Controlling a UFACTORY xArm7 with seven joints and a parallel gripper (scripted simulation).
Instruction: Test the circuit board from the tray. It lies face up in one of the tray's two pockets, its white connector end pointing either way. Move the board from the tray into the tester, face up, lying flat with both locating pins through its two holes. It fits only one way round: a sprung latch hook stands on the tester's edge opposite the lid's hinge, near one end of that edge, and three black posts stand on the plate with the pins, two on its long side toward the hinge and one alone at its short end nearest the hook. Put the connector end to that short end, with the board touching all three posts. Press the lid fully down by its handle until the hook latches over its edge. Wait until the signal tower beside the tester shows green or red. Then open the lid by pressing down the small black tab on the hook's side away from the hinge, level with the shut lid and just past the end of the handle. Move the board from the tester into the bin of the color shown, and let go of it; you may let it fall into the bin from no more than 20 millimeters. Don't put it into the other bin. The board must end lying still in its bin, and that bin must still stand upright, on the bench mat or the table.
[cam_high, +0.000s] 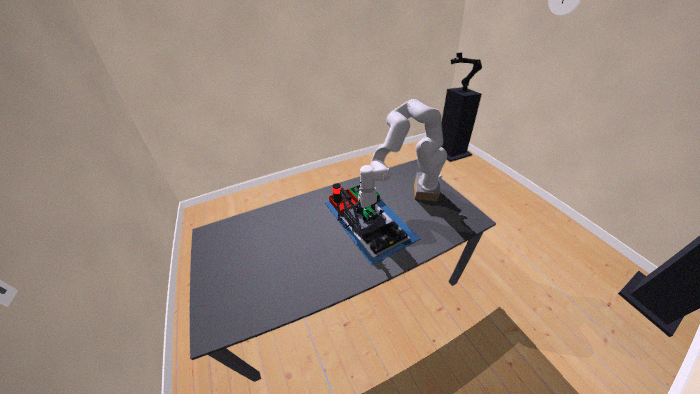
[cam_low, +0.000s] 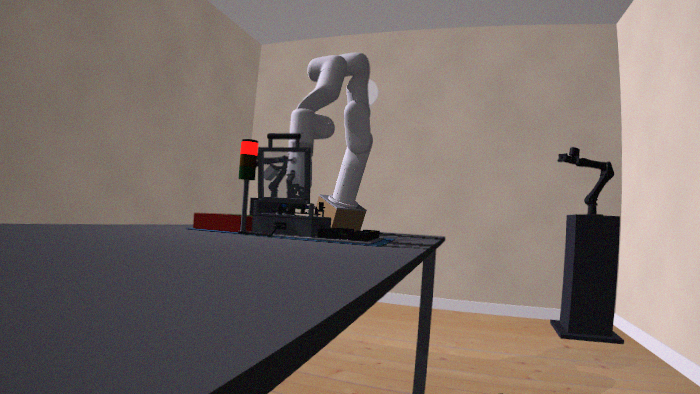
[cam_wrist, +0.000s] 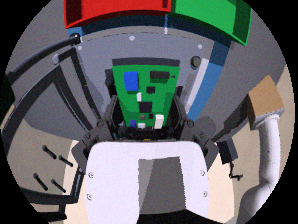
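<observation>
The tester plate lies 10 mm to the left of my hand and 20 mm below it. Also, from my hand: green circuit board: 10 mm below; red bin: 70 mm ahead, 190 mm to the right, 80 mm below; clear lid: 120 mm ahead, 10 mm to the left, 90 mm above.
</observation>
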